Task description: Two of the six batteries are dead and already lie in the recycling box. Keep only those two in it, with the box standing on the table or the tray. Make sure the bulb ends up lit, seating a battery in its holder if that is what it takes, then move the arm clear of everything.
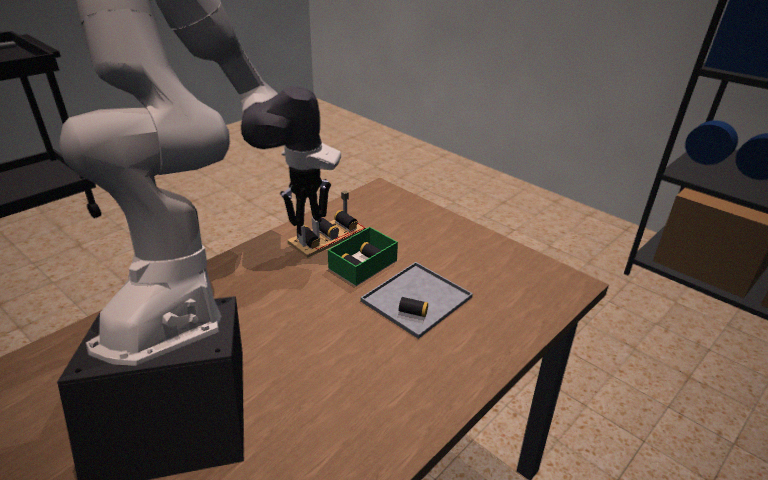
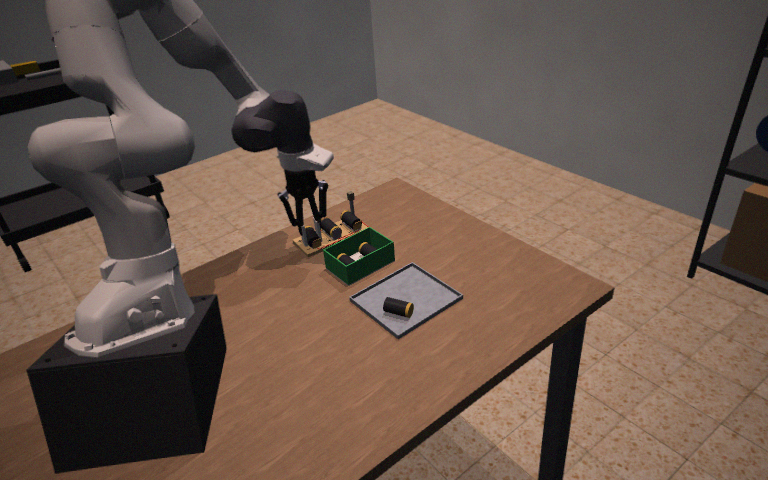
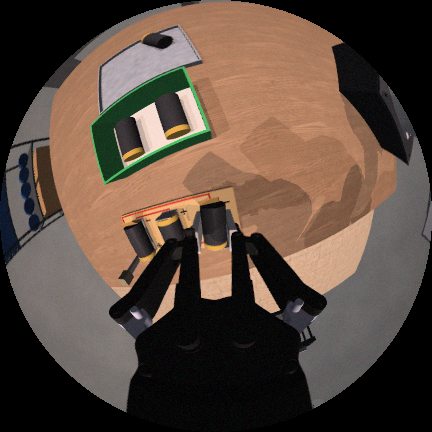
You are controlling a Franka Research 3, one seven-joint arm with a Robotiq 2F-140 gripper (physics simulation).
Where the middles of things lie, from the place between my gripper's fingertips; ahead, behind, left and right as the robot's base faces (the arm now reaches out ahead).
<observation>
The green recycling box (image 2: 363, 266) lies 20 mm ahead of my hand, 170 mm to the right of it and 20 mm above it. The rest, counted from my hand: grey tray (image 2: 431, 296) (20 mm behind, 350 mm to the right, 10 mm below).
</observation>
